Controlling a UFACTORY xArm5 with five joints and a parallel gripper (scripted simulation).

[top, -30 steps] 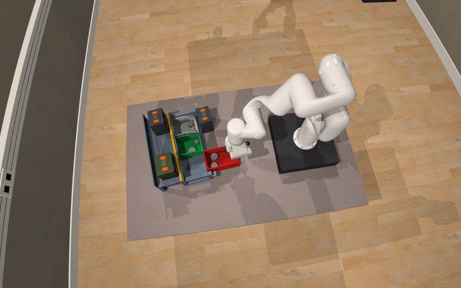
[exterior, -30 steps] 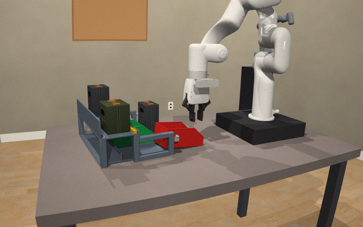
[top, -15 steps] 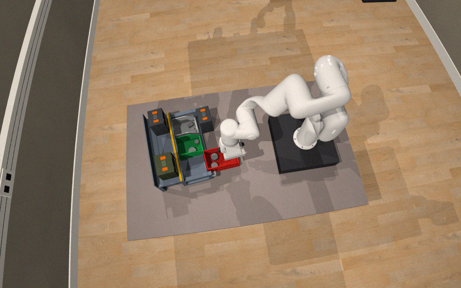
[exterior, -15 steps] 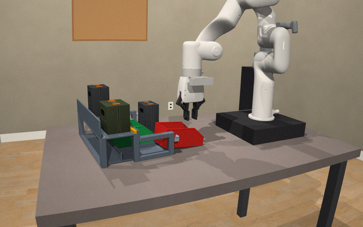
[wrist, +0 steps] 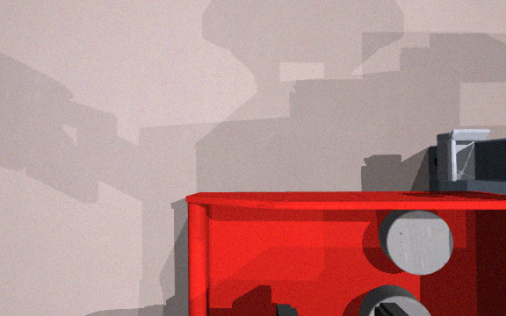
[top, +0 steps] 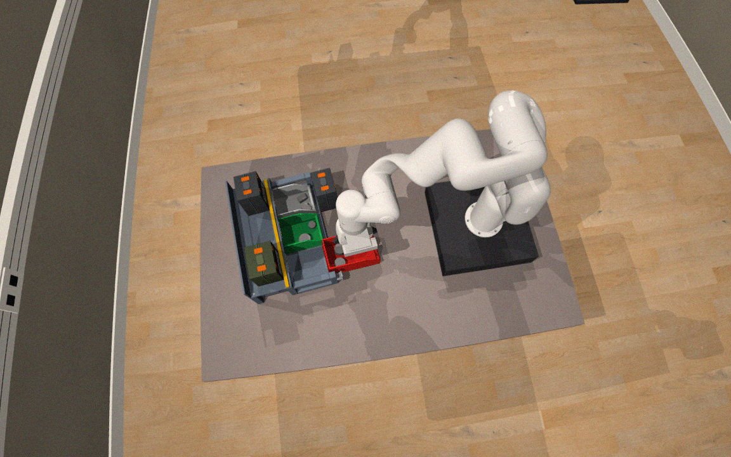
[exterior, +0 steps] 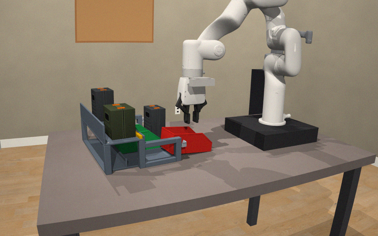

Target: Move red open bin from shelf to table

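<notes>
Now: hand 6 cm short of the grey disc, 3 cm to the right of it and 10 cm above it. The rest, counted from my hand: red open bin (2 cm ahead, 8 cm below); then green bin (20 cm ahead, 9 cm to the right, 9 cm below); then grey shelf (22 cm ahead, 8 cm to the right, 6 cm below).
</notes>
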